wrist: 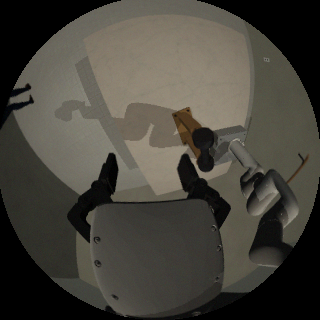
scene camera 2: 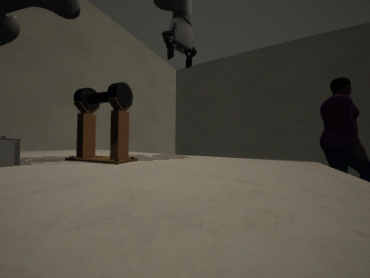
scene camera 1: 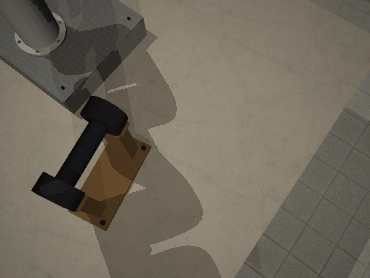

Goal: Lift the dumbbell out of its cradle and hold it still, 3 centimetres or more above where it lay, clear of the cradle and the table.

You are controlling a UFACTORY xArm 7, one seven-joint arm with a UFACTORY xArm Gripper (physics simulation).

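Frame: origin at the arm's base, x back, y left, z down, level; metres.
Where they show: gripper, between the fingertips: (wrist: 148,160) (scene camera 2: 180,62); arm's base, origin of its link: (wrist: 233,144) (scene camera 1: 41,34).
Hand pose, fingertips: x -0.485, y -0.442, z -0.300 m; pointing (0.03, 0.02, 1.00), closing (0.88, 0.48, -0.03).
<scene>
Things, the pixels of their top centre, and the offset from my fingertips. Level surfaces: height alone.
- black dumbbell, centre of its top: (scene camera 1: 75,145) (wrist: 208,158) (scene camera 2: 103,86) dx +0.157, dy +0.221, dz +0.122 m
- brown wooden cradle, centre of its top: (scene camera 1: 85,155) (scene camera 2: 103,102) (wrist: 202,148) dx +0.157, dy +0.221, dz +0.179 m
- pale table top, height of its surface: dz +0.379 m
A black dumbbell (scene camera 1: 82,152) (scene camera 2: 101,97) (wrist: 203,148) rests level, its two round heads on the V-shaped tops of a cradle. The brown wooden cradle (scene camera 1: 112,182) (scene camera 2: 120,135) (wrist: 186,125) has two upright posts on a flat base plate, standing on the table. My gripper (scene camera 2: 179,58) (wrist: 148,160) is open and empty. In the second scene view it hangs higher than the dumbbell and to its right, apart from it. In the wrist view the dumbbell lies to the right of the right finger. The gripper does not show in the first scene view.
The pale table top (scene camera 1: 235,100) (scene camera 2: 200,215) (wrist: 175,55) carries the grey base block (scene camera 1: 95,55) (scene camera 2: 10,152) (wrist: 235,134) of the arm, close to the cradle. The arm's links (wrist: 272,192) rise from it at the right of the wrist view. A person (scene camera 2: 341,125) stands beyond the table.
</scene>
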